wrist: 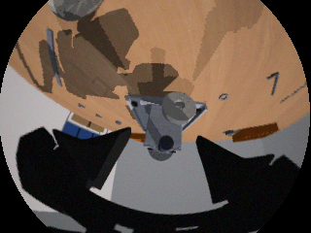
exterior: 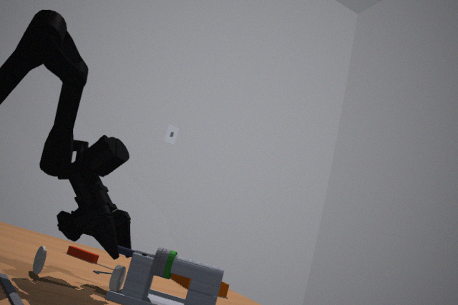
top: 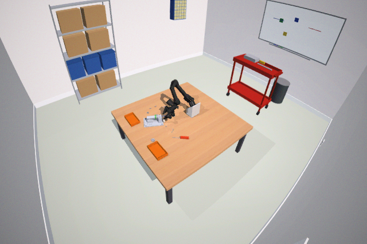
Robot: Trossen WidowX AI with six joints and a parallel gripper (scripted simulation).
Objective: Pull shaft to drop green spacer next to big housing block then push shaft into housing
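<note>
Now: the dark shaft 40 mm ahead of my gripper tip, 20 mm to the right of it and 10 mm above it. From my gripper tip the other things lie so: green spacer (80 mm ahead, 40 mm to the right, 10 mm above).
</note>
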